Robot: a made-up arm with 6 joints.
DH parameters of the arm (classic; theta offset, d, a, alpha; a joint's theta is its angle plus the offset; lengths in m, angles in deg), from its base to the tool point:
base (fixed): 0 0.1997 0 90
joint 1: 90 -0.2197 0.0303 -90
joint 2: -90 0.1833 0.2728 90
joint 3: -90 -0.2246 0.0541 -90
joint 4: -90 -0.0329 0.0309 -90
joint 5: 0 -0.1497 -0.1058 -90
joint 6: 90 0.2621 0.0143 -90
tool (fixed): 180 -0.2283 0 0
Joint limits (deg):
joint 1: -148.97..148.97
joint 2: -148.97..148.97
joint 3: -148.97..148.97
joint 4: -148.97..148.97
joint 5: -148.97..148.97
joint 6: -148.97..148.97
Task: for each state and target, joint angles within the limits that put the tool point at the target. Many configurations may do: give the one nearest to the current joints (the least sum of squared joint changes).
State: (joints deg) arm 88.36 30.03 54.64 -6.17 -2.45 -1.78
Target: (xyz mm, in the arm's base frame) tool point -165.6 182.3 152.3
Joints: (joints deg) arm 124.22 18.38 60.82 -9.89 3.99 -19.13
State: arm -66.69 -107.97 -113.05 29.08 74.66 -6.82
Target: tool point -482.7 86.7 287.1
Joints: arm -94.10 -106.19 -136.38 56.06 112.14 -12.11
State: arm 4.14 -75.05 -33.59 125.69 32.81 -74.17
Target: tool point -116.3 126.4 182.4
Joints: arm 13.01 -87.19 12.01 148.97 55.77 -34.20
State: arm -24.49 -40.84 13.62 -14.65 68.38 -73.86
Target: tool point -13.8 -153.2 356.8
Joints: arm -10.40 -60.09 3.81 -11.60 54.76 -59.89
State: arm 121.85 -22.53 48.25 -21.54 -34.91 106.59
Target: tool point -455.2 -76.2 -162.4
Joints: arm 127.95 -22.24 49.29 -43.16 5.87 119.30
